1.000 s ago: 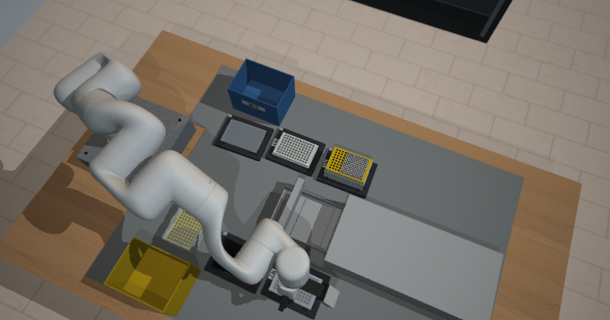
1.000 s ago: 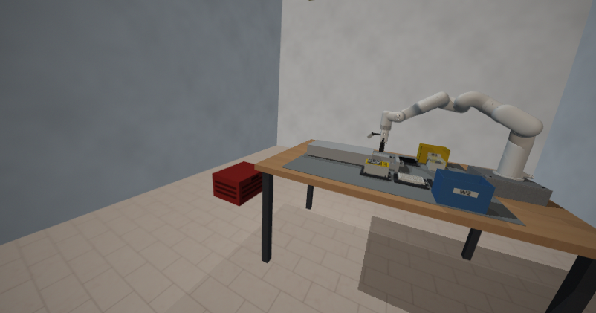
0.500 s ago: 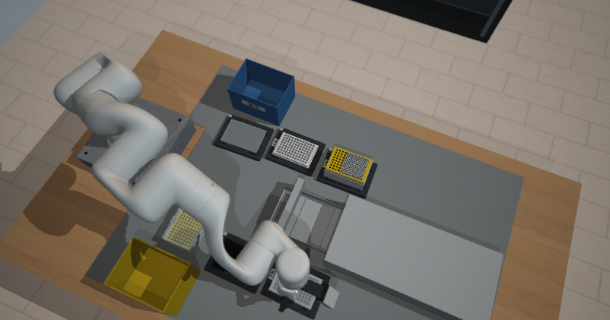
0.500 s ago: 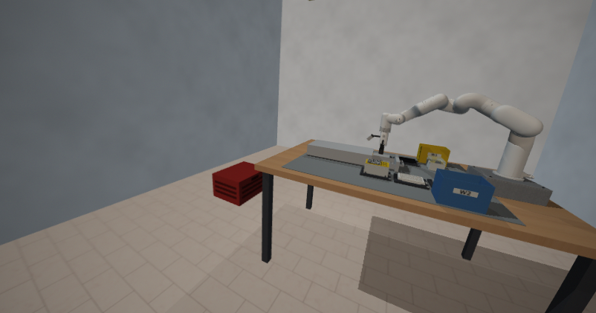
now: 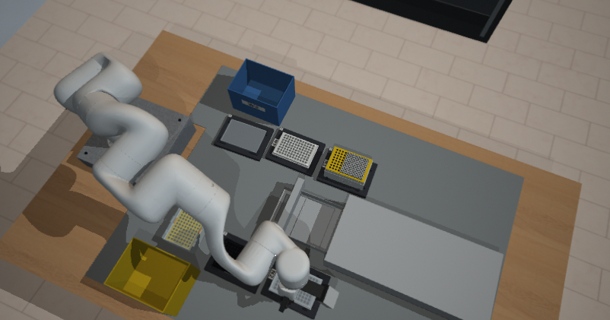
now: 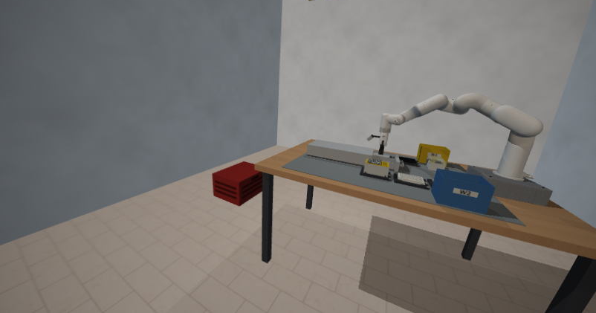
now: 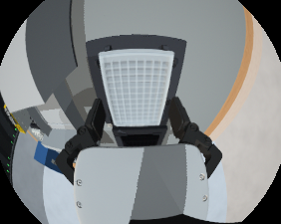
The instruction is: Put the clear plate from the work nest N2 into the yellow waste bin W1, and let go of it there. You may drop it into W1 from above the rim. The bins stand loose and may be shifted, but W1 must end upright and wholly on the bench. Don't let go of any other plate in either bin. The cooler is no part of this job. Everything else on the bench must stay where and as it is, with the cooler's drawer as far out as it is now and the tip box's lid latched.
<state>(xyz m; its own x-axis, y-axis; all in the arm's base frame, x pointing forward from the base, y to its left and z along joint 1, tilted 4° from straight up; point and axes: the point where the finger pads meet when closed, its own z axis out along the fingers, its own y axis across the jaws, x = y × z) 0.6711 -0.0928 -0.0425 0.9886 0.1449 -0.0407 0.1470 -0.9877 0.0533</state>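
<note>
The clear plate lies 30 mm below my hand. Also, from my hand: black plate: 170 mm behind, 30 mm to the right, 30 mm below; drawer: 20 mm behind, 180 mm to the left, 20 mm below; grey cooler: 100 mm ahead, 200 mm to the left, 20 mm below.
</note>
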